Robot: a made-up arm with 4 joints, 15 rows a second.
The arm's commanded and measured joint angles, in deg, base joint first. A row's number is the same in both.
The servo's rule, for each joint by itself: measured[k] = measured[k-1] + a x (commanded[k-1-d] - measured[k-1]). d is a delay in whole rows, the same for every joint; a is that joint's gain. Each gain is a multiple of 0.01, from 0.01 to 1. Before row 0 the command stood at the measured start. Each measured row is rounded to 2 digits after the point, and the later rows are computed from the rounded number. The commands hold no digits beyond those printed.
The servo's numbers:
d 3
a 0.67 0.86 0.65 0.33
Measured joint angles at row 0:
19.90 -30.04 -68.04 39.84
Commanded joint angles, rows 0 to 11:
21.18 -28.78 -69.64 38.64
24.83 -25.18 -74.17 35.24
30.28 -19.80 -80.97 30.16
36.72 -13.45 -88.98 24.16
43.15 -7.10 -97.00 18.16
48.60 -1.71 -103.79 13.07
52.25 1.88 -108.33 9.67
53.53 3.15 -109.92 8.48
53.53 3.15 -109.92 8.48
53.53 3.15 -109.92 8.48
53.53 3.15 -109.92 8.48
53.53 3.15 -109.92 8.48
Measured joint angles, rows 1 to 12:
19.90 -30.04 -68.04 39.84
19.90 -30.04 -68.04 39.84
19.90 -30.04 -68.04 39.84
20.76 -28.96 -69.08 39.44
23.49 -25.71 -72.39 38.05
28.04 -20.63 -77.97 35.45
33.86 -14.46 -85.13 31.72
40.08 -8.13 -92.85 27.25
45.79 -2.61 -99.96 22.57
50.12 1.25 -105.40 18.31
52.40 2.88 -108.34 15.07
53.16 3.11 -109.37 12.90

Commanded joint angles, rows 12 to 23:
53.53 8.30 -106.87 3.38
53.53 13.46 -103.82 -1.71
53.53 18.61 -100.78 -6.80
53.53 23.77 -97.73 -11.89
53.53 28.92 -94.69 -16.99
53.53 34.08 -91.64 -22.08
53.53 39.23 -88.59 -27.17
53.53 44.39 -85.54 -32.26
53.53 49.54 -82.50 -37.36
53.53 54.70 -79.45 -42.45
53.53 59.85 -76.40 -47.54
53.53 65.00 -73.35 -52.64
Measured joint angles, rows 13 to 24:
53.41 3.14 -109.73 11.44
53.49 3.15 -109.85 10.46
53.52 3.15 -109.90 9.81
53.53 7.58 -107.93 7.69
53.53 12.64 -105.26 4.59
53.53 17.77 -102.35 0.83
53.53 22.93 -99.35 -3.37
53.53 28.08 -96.32 -7.86
53.53 33.24 -93.28 -12.55
53.53 38.39 -90.23 -17.37
53.53 43.55 -87.18 -22.28
53.53 48.70 -84.14 -27.26

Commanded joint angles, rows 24 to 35:
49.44 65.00 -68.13 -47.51
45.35 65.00 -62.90 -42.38
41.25 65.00 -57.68 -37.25
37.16 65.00 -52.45 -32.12
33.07 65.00 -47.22 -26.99
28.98 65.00 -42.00 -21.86
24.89 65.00 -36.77 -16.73
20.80 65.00 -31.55 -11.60
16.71 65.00 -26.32 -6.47
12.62 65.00 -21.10 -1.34
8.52 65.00 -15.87 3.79
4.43 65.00 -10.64 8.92
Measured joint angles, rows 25 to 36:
53.53 53.86 -81.09 -32.27
53.53 59.01 -78.04 -37.31
53.53 64.16 -74.99 -42.37
50.79 64.88 -70.53 -44.07
47.15 64.98 -65.57 -43.51
43.20 65.00 -60.44 -41.44
39.15 65.00 -55.25 -38.36
35.08 65.00 -50.03 -34.61
30.99 65.00 -44.81 -30.40
26.90 65.00 -39.58 -25.89
22.81 65.00 -34.36 -21.17
18.72 65.00 -29.13 -16.32

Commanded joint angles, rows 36 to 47:
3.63 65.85 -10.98 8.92
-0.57 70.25 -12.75 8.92
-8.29 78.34 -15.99 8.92
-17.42 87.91 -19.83 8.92
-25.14 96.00 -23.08 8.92
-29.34 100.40 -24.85 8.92
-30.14 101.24 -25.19 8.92
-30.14 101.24 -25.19 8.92
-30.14 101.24 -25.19 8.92
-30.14 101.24 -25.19 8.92
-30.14 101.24 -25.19 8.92
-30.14 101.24 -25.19 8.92
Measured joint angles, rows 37 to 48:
14.63 65.00 -23.91 -11.38
10.54 65.00 -18.68 -6.37
6.45 65.00 -13.45 -1.32
4.56 65.73 -11.84 2.06
1.12 69.62 -12.43 4.32
-5.18 77.12 -14.74 5.84
-13.38 86.40 -18.05 6.86
-21.26 94.66 -21.32 7.54
-26.67 99.60 -23.61 8.00
-28.99 101.01 -24.64 8.30
-29.76 101.21 -25.00 8.50
-30.01 101.24 -25.12 8.64

